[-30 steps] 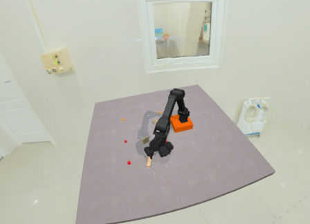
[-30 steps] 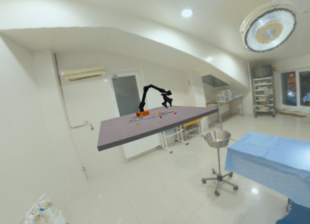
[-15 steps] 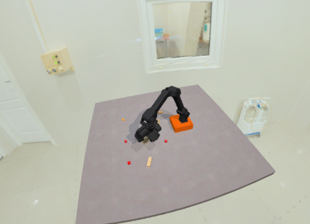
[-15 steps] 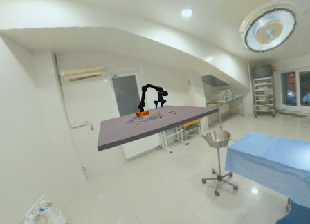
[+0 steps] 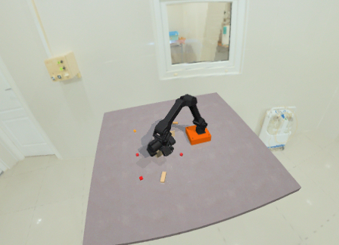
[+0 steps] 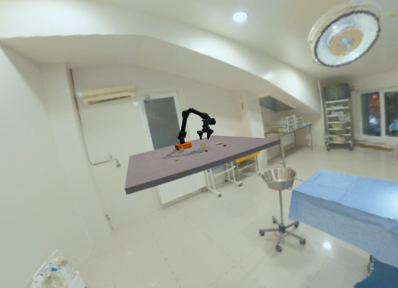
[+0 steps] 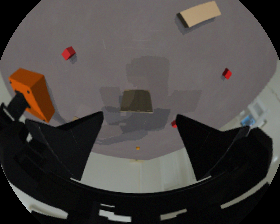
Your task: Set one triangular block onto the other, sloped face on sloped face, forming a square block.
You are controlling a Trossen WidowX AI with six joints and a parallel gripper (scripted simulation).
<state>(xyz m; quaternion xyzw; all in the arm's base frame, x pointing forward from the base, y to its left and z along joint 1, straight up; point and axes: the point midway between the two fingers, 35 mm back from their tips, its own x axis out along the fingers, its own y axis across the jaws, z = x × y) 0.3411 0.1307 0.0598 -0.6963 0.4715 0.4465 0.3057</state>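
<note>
My gripper tip is now 1 cm short of the light wooden triangular block, 4 cm to the left of it and 7 cm above it. Also, from my gripper tip: tiny wooden bit (21 cm behind, 35 cm to the right, 8 cm below); tiny orange piece (16 cm ahead, 37 cm to the right, 8 cm below).
</note>
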